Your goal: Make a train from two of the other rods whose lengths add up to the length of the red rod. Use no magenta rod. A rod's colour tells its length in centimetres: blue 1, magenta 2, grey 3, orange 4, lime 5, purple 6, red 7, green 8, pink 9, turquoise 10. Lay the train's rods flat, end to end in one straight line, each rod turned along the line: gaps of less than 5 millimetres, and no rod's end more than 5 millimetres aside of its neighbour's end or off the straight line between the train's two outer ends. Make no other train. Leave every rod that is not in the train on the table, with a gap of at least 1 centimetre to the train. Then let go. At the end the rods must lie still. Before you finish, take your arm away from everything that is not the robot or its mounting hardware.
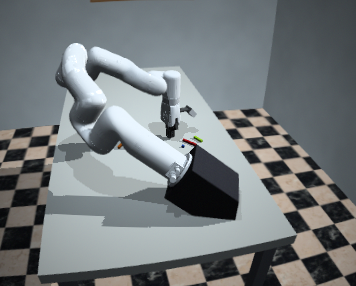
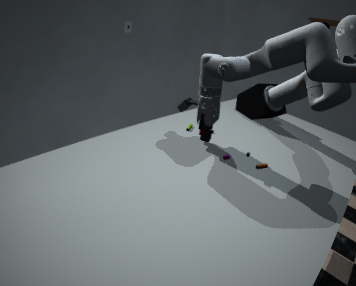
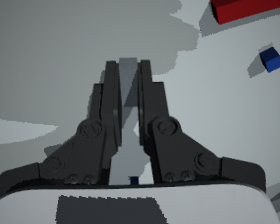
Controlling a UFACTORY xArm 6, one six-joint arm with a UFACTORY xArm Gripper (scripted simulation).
Scene:
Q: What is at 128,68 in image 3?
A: A grey rod.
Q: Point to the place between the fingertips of my gripper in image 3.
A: At 129,79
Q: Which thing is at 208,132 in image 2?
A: My gripper.

